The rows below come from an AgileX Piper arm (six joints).
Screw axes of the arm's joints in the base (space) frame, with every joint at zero. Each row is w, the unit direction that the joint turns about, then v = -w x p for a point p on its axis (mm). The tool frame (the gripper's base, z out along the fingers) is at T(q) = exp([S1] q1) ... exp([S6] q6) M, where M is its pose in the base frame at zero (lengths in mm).
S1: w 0 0 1 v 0 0 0
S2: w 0 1 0 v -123 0 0
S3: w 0 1 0 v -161.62 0 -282.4
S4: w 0.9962 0 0.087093 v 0 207.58 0
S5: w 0 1 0 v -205.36 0 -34.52
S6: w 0.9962 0 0.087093 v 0 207.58 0
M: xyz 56.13 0 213.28 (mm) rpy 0 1.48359 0 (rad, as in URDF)
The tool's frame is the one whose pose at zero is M.
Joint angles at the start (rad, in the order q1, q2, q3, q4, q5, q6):
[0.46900 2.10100 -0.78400 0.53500 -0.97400 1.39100]
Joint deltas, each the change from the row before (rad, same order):
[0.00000 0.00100 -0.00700 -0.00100 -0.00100 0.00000]
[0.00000 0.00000 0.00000 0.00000 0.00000 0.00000]
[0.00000 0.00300 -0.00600 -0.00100 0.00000 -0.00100]
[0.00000 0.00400 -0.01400 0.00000 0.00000 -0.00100]
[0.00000 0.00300 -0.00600 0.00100 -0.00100 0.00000]
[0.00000 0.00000 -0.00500 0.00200 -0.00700 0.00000]
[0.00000 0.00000 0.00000 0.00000 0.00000 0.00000]
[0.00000 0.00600 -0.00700 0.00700 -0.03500 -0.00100]
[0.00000 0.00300 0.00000 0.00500 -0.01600 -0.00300]
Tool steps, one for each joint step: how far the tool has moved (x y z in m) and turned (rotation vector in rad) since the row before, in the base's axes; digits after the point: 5 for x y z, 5 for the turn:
[0.00159 0.00085 0.00102 0.00237 -0.00649 0.00077]
[0.00000 0.00000 0.00000 0.00000 0.00000 0.00000]
[0.00128 0.00072 0.00004 0.00009 -0.00284 0.00122]
[0.00305 0.00155 0.00115 0.00356 -0.00894 0.00028]
[0.00129 0.00055 0.00010 0.00164 -0.00350 -0.00112]
[0.00128 0.00030 0.00152 0.00265 -0.01102 -0.00314]
[0.00000 0.00000 0.00000 0.00000 0.00000 0.00000]
[0.00215 -0.00042 0.00205 0.00034 -0.03413 -0.01276]
[0.00023 -0.00070 0.00021 -0.00341 -0.01220 -0.00699]

